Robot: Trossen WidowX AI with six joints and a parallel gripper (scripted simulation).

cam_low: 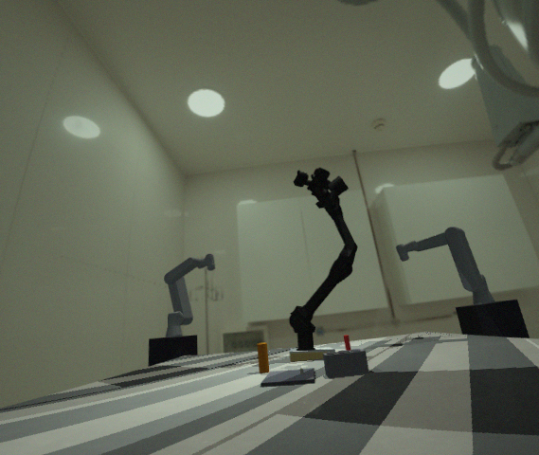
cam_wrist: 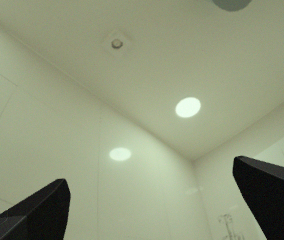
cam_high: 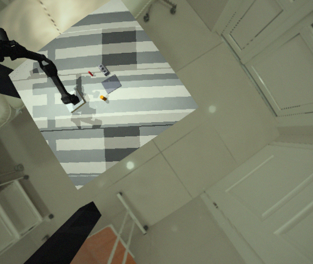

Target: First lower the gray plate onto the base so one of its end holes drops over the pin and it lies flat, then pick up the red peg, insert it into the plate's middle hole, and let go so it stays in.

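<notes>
Now: gripper tip 39 cm short of the gray plate, 2 cm to the right of it and 74 cm above it. The rest, counted from my gripper tip: base (39 cm ahead, 11 cm to the right, 77 cm below); orange cylinder (28 cm ahead, 21 cm to the right, 74 cm below); red peg (28 cm ahead, 4 cm to the left, 74 cm below).
</notes>
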